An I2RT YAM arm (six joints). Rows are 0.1 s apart.
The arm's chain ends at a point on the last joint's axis. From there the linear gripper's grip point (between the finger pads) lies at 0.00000 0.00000 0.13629 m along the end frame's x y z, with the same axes.
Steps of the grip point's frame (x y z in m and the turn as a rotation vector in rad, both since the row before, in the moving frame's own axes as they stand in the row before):
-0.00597 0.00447 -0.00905 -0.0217 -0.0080 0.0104
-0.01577 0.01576 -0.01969 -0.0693 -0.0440 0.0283
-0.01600 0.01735 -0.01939 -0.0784 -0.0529 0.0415
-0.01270 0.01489 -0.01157 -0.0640 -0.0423 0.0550
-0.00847 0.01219 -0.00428 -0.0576 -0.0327 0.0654
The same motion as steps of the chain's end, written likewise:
-0.00486 0.00152 -0.00901 -0.0217 -0.0080 0.0104
-0.00965 0.00641 -0.01923 -0.0693 -0.0440 0.0283
-0.00858 0.00683 -0.01878 -0.0784 -0.0529 0.0415
-0.00670 0.00634 -0.01117 -0.0640 -0.0423 0.0550
-0.00376 0.00450 -0.00398 -0.0576 -0.0327 0.0654

